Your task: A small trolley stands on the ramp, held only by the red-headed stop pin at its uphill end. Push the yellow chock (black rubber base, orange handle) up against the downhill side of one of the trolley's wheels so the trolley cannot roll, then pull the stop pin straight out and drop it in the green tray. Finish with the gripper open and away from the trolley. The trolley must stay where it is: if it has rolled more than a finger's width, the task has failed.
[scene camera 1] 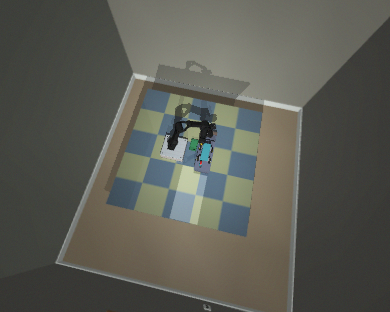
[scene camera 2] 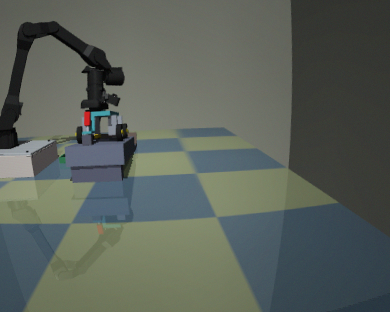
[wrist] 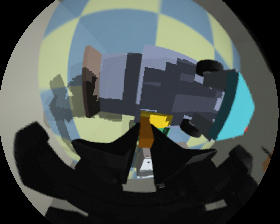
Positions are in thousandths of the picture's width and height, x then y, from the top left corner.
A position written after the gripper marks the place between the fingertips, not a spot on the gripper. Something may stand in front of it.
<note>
The gripper (wrist: 516, 560) holds a yellow chock (wrist: 577, 538). Also in view: a grey ramp (scene camera 2: 271, 486).
The grey ramp also shows in the wrist view (wrist: 602, 373).
</note>
